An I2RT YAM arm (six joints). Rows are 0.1 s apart.
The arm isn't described. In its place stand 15 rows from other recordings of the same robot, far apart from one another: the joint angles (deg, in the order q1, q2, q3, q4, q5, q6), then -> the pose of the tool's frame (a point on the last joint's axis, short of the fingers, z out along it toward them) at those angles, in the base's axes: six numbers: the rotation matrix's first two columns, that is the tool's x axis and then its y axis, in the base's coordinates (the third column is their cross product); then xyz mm.
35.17, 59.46, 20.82, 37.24, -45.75, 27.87 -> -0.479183 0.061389 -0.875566 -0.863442 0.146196 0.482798 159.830 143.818 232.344
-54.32, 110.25, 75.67, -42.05, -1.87, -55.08 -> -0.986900 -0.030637 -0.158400 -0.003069 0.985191 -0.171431 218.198 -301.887 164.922
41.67, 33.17, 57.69, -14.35, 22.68, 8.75 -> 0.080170 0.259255 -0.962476 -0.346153 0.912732 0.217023 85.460 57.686 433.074
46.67, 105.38, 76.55, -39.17, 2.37, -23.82 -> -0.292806 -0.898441 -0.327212 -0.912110 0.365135 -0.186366 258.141 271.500 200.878
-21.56, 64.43, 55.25, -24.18, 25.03, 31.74 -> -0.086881 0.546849 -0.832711 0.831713 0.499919 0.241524 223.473 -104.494 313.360
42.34, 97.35, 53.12, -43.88, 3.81, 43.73 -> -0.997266 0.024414 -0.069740 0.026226 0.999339 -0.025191 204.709 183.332 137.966
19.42, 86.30, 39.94, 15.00, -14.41, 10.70 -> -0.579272 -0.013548 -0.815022 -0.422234 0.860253 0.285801 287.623 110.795 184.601
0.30, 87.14, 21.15, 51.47, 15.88, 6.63 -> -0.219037 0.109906 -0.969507 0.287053 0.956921 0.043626 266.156 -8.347 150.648
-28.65, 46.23, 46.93, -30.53, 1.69, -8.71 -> -0.507466 0.104768 -0.855279 0.429811 0.891058 -0.145870 154.550 -85.635 312.620
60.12, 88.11, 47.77, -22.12, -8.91, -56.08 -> 0.493930 -0.785917 -0.371978 -0.864485 -0.397982 -0.307044 138.373 251.902 167.698
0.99, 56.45, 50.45, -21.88, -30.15, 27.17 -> -0.625481 0.384106 -0.679143 -0.194712 0.766047 0.612584 216.305 21.621 318.583
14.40, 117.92, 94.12, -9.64, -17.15, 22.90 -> -0.676892 0.210086 -0.705465 -0.230755 0.849529 0.474397 464.370 130.068 243.277
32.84, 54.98, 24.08, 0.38, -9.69, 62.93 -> -0.778650 0.542127 -0.315914 0.081232 0.586342 0.805980 167.741 115.400 199.970
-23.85, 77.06, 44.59, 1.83, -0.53, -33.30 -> -0.607577 -0.331650 -0.721706 0.075943 0.880230 -0.468432 269.110 -118.612 234.032
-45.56, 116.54, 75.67, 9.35, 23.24, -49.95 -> -0.918008 -0.068454 -0.390610 0.293482 0.545166 -0.785278 307.463 -333.595 178.951
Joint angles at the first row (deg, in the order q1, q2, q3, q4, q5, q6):
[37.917, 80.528, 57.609, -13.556, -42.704, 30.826]
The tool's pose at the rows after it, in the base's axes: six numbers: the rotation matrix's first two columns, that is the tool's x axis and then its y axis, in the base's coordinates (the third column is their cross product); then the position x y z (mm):
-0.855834 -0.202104 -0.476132 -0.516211 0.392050 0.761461 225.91 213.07 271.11
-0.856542 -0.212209 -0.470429 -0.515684 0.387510 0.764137 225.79 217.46 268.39
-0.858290 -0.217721 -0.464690 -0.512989 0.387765 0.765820 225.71 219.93 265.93
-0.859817 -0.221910 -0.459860 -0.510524 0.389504 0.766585 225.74 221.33 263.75
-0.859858 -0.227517 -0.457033 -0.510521 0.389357 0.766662 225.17 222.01 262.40
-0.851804 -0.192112 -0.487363 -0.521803 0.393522 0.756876 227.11 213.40 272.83
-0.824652 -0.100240 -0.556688 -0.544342 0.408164 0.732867 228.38 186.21 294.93
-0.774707 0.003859 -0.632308 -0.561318 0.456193 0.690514 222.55 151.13 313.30
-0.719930 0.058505 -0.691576 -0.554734 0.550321 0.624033 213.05 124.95 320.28
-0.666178 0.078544 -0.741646 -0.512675 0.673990 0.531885 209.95 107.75 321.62
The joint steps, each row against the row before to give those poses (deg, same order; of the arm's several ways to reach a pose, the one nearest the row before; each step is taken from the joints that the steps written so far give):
[0.948, 0.956, 0.177, 0.487, -0.001, 0.282]
[0.633, 0.821, 0.133, 0.477, -0.095, 0.180]
[0.360, 0.526, -0.023, 0.268, 0.040, 0.150]
[0.195, 0.380, -0.065, 0.109, 0.039, 0.023]
[0.156, 0.141, -0.090, -0.092, -0.073, -0.150]
[-1.390, -1.868, 0.218, -0.152, 0.620, -0.078]
[-4.196, -5.416, -0.742, -0.039, 0.925, -0.337]
[-5.246, -7.087, -2.126, -0.583, 2.004, -1.222]
[-3.698, -5.564, -1.709, -3.158, 4.502, -3.326]
[-2.510, -2.697, -0.391, -3.478, 7.214, -4.200]

